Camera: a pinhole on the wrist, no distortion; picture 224 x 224 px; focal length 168.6 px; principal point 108.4 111.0 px. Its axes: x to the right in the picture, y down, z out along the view. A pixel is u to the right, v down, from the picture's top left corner.
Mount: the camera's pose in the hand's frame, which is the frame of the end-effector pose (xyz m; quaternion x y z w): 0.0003 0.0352 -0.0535 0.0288 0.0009 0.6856 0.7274
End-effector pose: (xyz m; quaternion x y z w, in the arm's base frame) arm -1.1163 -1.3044 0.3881 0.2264 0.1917 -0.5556 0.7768
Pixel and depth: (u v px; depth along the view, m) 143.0 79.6 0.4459
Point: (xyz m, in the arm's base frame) -0.9669 -1.5794 0.6664
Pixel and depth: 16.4 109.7 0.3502
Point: -1.2624 -1.5195 0.5992
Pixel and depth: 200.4 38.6 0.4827
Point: -0.7686 -1.6606 0.6457
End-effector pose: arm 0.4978 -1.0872 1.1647 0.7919 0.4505 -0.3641 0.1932
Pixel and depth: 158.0 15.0 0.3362
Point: 0.5485 -1.1991 0.8207
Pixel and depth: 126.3 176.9 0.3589
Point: 0.3888 -1.3902 1.0492
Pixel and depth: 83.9 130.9 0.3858
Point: 0.3247 -1.2986 0.9712
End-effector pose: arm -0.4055 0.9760 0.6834 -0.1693 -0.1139 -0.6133 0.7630
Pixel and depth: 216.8 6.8 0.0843
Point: -0.3107 0.9510 0.7240
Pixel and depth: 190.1 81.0 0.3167
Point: -0.2113 1.0441 0.9369
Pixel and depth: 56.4 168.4 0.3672
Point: -0.5039 1.1891 0.9372
